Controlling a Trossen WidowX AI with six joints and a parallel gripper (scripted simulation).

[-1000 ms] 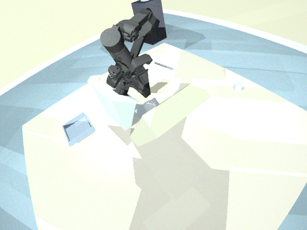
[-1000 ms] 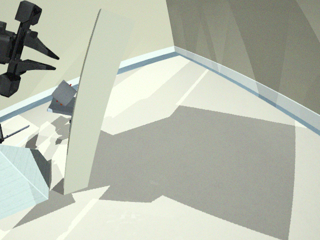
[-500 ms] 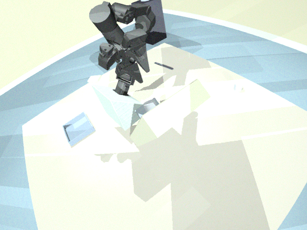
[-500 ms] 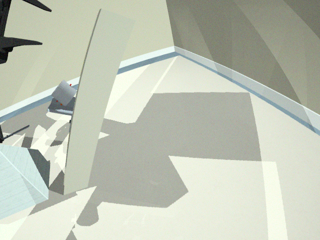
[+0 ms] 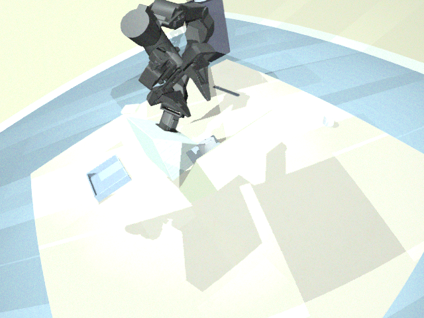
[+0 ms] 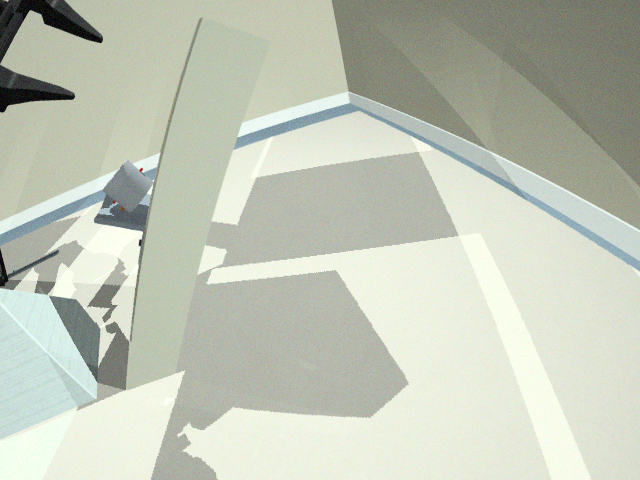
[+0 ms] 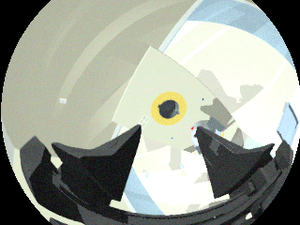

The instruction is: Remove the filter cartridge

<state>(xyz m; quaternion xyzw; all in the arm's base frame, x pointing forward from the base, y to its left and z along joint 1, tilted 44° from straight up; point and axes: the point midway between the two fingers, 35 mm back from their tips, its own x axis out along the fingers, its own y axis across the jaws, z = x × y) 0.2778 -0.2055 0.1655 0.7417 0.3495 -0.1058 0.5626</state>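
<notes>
My gripper tip is now 13 cm above the round filter cartridge, 2 cm past it and 1 cm to the right of it. From my gripper tip the other things lie so: grey tray: 40 cm behind, 34 cm below, 24 cm to the right; then small flat plate: 75 cm behind, 34 cm below, 6 cm to the left; then pale service panel: 16 cm below, 3 cm ahead.
</notes>
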